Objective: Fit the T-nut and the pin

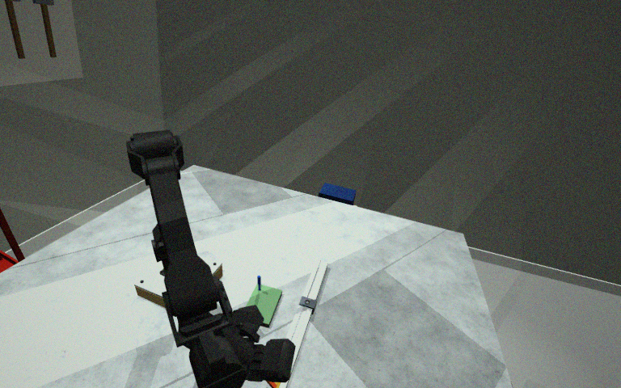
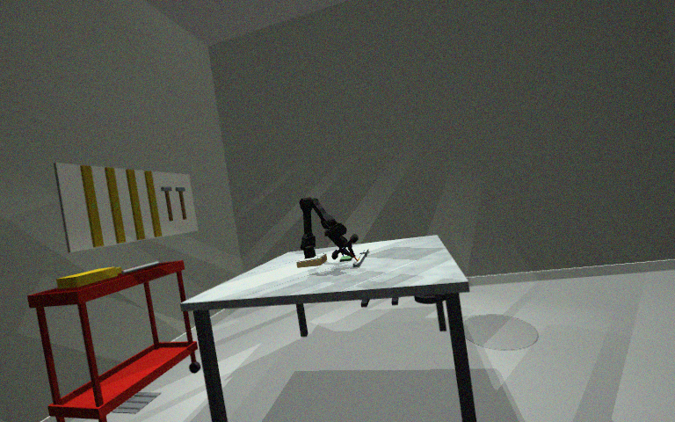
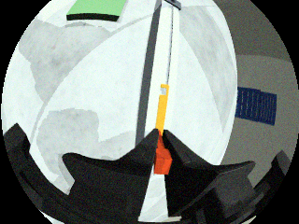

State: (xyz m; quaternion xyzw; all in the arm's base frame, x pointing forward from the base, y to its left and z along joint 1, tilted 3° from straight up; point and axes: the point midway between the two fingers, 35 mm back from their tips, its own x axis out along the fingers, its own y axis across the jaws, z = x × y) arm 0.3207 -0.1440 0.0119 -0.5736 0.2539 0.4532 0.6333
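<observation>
My gripper tip is now 2 cm to the right of the brass T-nut. Round my gripper tip: aluminum rail 19 cm to the left, 3 cm below; blue pin 20 cm to the left, 13 cm behind, 2 cm below; green tray 19 cm to the left, 12 cm behind, 4 cm below.
</observation>
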